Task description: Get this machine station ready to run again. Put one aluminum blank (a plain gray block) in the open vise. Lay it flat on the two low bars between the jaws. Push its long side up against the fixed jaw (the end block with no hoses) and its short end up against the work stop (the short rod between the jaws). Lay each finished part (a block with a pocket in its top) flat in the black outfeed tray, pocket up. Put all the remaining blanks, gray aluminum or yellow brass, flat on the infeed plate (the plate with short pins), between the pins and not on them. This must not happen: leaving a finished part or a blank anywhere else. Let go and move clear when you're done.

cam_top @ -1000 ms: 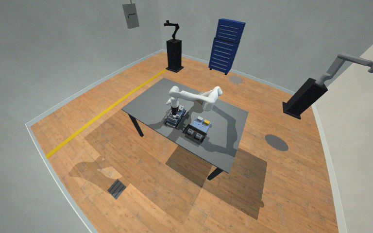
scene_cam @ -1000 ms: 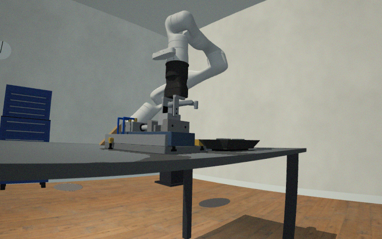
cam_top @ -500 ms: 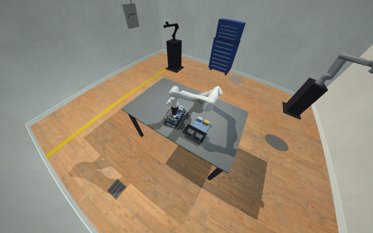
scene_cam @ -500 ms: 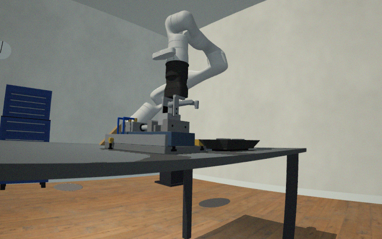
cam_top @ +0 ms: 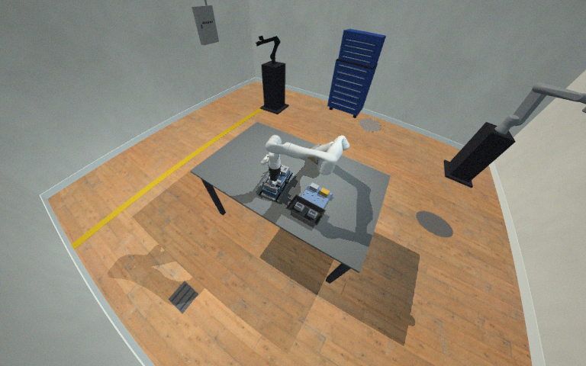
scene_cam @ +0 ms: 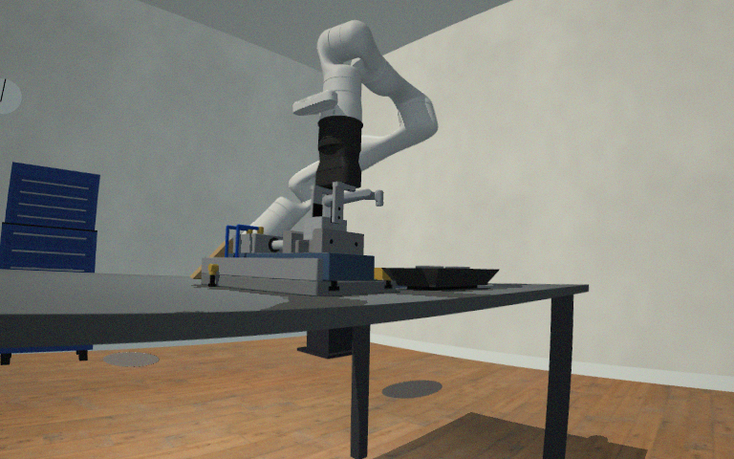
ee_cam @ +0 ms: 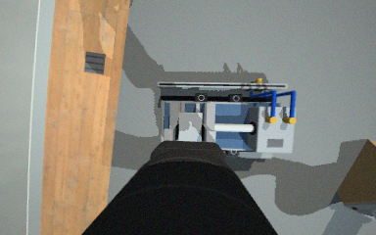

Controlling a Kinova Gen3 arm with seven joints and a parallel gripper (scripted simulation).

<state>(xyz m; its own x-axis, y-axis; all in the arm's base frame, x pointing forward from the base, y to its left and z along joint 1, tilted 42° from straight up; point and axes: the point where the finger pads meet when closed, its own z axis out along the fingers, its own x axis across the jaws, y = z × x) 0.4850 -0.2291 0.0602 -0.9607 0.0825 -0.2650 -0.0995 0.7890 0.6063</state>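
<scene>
Right now my hand is 30 mm above the gray blank. The rest, counted from my hand: yellow brass blank 350 mm to the left, 180 mm behind, 100 mm below.
</scene>
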